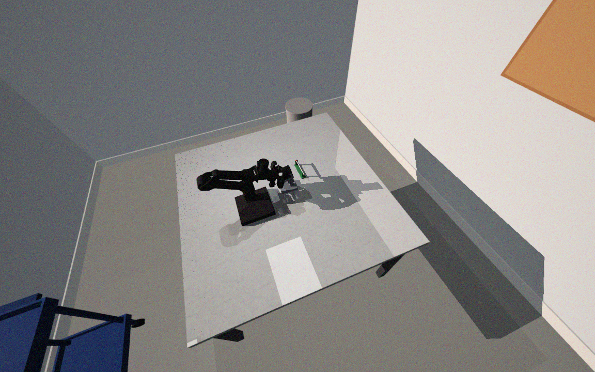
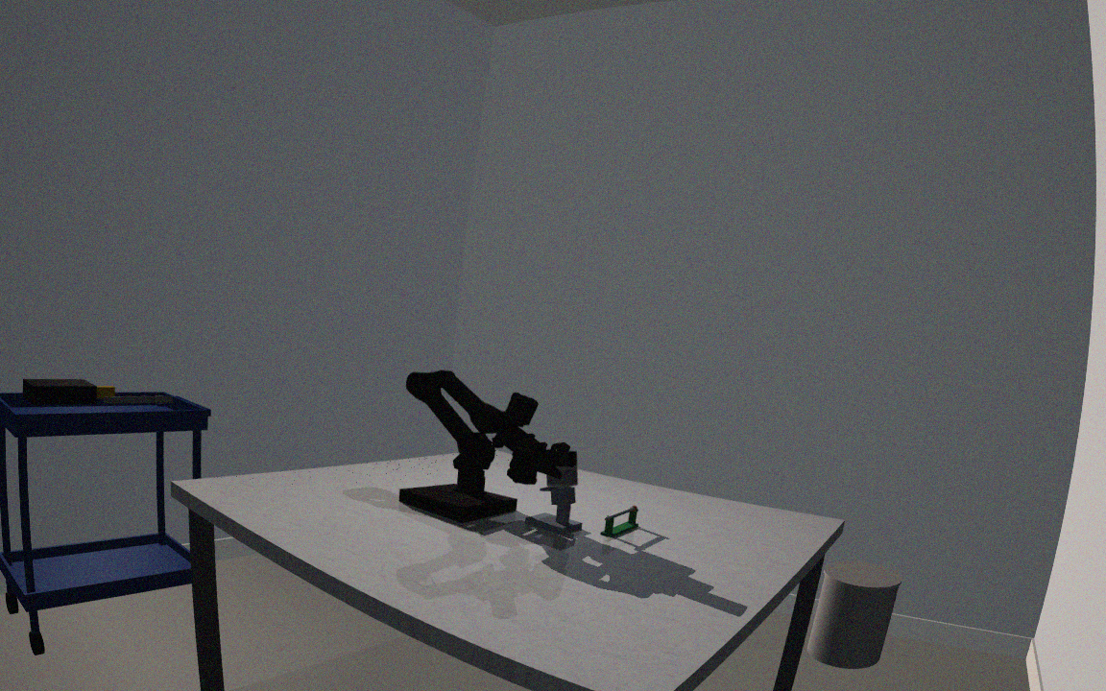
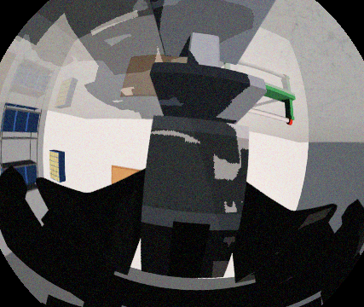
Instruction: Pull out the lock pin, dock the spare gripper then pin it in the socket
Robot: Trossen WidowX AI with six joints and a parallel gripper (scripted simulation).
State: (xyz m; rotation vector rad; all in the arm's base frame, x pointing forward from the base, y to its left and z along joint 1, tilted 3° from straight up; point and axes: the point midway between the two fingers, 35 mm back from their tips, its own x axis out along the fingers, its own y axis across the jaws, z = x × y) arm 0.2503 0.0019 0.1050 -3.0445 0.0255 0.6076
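Now: gripper tip 11 cm above the green rack, 10 cm to the right of it and 10 cm short of it. From my gripper tip the other things lie so: mount 8 cm below, 1 cm behind; then spare gripper 1 cm behind.
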